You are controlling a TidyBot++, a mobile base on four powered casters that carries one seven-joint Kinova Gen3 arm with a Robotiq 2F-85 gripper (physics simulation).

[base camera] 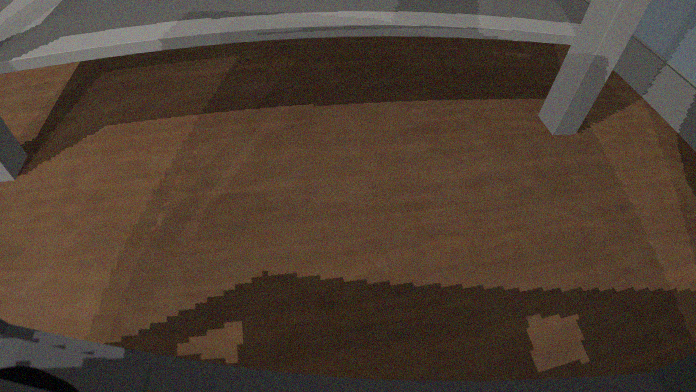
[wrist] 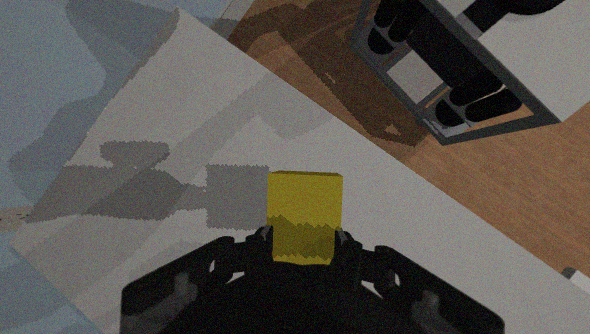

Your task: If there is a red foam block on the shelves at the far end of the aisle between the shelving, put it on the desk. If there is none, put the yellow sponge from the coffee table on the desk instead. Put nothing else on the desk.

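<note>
The yellow sponge is between the fingers of my gripper in the wrist view. The gripper is shut on it, one finger at each side. The sponge is held above a pale grey table top, and a shadow lies on the top to its left. In the base camera view the gripper and the sponge do not show. No red foam block, desk or shelves can be made out in these views.
The mobile base stands beside the table edge, at the upper right of the wrist view. In the base camera view a table leg stands at the right, under a pale table rail. Wooden floor lies ahead of the base.
</note>
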